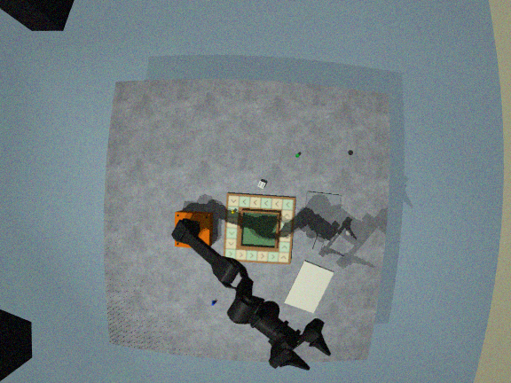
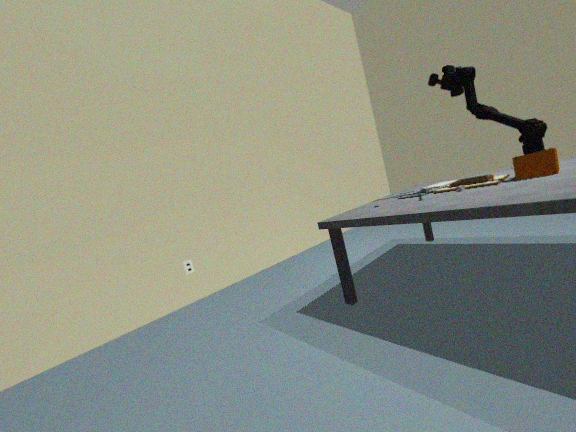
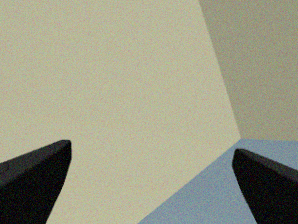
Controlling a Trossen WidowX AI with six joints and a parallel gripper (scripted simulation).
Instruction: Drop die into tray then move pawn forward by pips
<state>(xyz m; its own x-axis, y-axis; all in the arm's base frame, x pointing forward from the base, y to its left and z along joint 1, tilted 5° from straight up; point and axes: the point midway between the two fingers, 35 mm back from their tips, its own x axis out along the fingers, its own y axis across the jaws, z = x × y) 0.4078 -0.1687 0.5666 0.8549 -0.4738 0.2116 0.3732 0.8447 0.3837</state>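
The white die is 22 cm behind my gripper tip, 44 cm to the left of it and 63 cm below it. Round my gripper tip: green tray: 20 cm behind, 25 cm to the left, 64 cm below; white card: 6 cm ahead, 3 cm to the left, 64 cm below; blue piece: 34 cm behind, 11 cm to the right, 63 cm below.
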